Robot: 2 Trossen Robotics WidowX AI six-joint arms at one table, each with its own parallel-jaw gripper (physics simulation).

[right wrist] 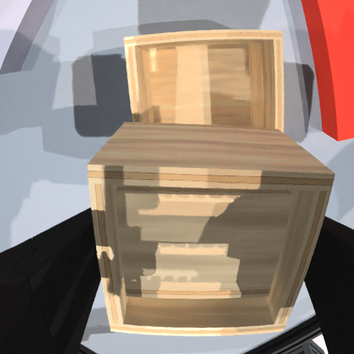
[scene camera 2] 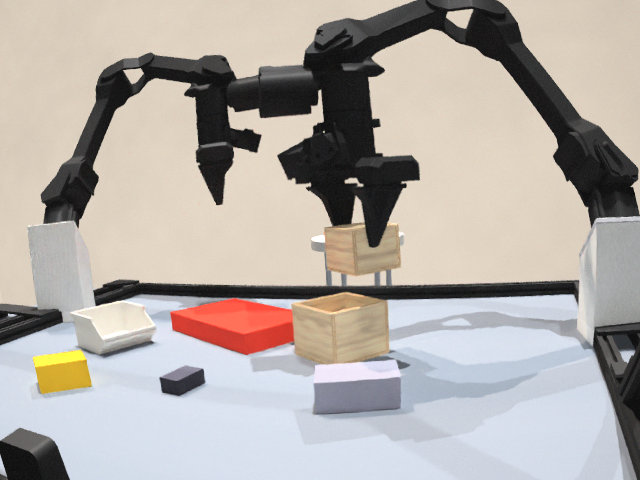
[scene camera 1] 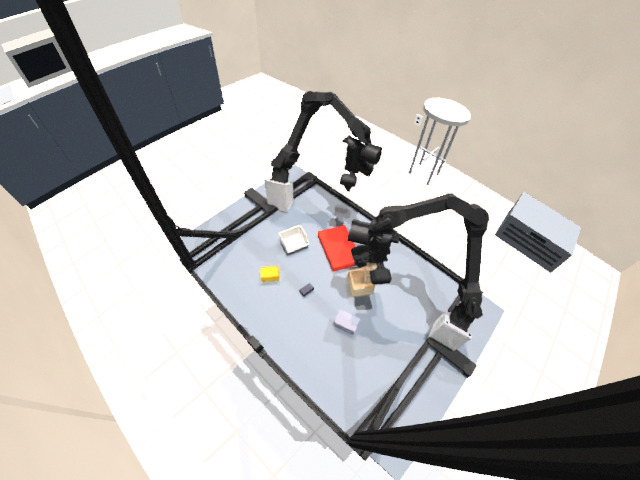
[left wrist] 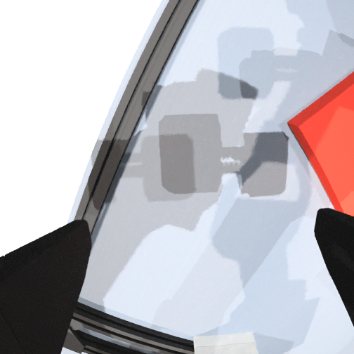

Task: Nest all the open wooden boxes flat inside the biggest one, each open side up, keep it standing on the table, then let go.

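Places are measured from the left arm's base along level axes (x ahead, y left, z up), in metres.
Where they show: left gripper, fingertip midpoint: (scene camera 2: 219,204); right gripper, fingertip midpoint: (scene camera 2: 358,244) (scene camera 1: 372,270); left arm's base, origin of the base link: (scene camera 2: 58,238) (scene camera 1: 278,181); right arm's base, origin of the base link: (scene camera 2: 619,235) (scene camera 1: 458,323).
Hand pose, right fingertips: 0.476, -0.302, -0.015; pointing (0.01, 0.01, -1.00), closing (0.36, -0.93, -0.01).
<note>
Each offset is from my right fingertips to the centre of the thing, as dx, dy, dz.
The largest wooden box @[-0.027, -0.004, -0.098] (scene camera 1: 360,287) (scene camera 2: 341,330) (right wrist: 230,85) stands on the table, open side up; the part of it I can see inside is bare. My right gripper (scene camera 1: 370,266) (scene camera 2: 357,235) (right wrist: 204,218) is shut on a smaller wooden box @[+0.005, +0.002, -0.004] (scene camera 2: 338,250) (right wrist: 210,150), by opposite sides. It holds this box nearly level, open side up, clear above the largest box. In the right wrist view, edge-like lines inside the held box suggest a still smaller box; how it lies I cannot tell. My left gripper (scene camera 1: 348,180) (scene camera 2: 219,202) (left wrist: 205,228) is open and empty, high above the table.
A red tray @[-0.149, +0.141, -0.117] (scene camera 1: 336,248) (scene camera 2: 232,325) (left wrist: 330,145) lies close beside the largest box. A lilac block @[-0.038, -0.167, -0.114] (scene camera 1: 346,321) (scene camera 2: 356,390) stands in front of it. A white bin @[-0.336, +0.108, -0.105] (scene camera 1: 294,244) (scene camera 2: 116,335), a yellow block @[-0.371, -0.071, -0.114] (scene camera 1: 269,274) (scene camera 2: 63,373) and a dark block @[-0.215, -0.085, -0.122] (scene camera 1: 306,289) (scene camera 2: 182,381) stand farther left.
</note>
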